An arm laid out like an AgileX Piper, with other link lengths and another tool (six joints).
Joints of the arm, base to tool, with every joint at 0 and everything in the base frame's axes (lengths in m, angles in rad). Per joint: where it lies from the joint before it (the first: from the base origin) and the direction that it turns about. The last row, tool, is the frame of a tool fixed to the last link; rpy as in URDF.
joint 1: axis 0 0 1 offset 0 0 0.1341
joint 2: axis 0 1 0 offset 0 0 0
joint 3: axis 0 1 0 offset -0.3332 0 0.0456
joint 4: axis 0.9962 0 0.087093 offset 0.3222 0 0.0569
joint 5: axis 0 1 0 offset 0 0 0
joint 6: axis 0.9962 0 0.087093 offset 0.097 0 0.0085
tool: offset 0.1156 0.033 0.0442 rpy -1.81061 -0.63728 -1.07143
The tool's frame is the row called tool.
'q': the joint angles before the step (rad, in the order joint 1, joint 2, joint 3, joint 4, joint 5, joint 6). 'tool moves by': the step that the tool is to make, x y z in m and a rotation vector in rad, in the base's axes. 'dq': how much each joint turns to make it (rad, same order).
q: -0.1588 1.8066 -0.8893 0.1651 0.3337 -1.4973
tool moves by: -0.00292 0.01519 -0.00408 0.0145 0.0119 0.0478
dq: 0.0250 0.0093 0.0022 0.0592 0.0071 -0.0717
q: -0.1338 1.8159 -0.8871 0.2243 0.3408 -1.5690
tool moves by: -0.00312 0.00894 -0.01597 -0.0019 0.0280 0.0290
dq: 0.0218 0.0387 0.0000 0.0000 -0.0107 -0.0095
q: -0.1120 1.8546 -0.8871 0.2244 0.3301 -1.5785
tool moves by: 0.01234 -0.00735 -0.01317 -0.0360 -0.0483 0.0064
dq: 0.0000 0.0397 0.0000 -0.0241 -0.0938 0.0002
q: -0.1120 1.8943 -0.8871 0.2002 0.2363 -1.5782
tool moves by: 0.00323 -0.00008 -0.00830 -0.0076 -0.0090 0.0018
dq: 0.0041 0.0233 0.0000 -0.0019 -0.0337 -0.0002
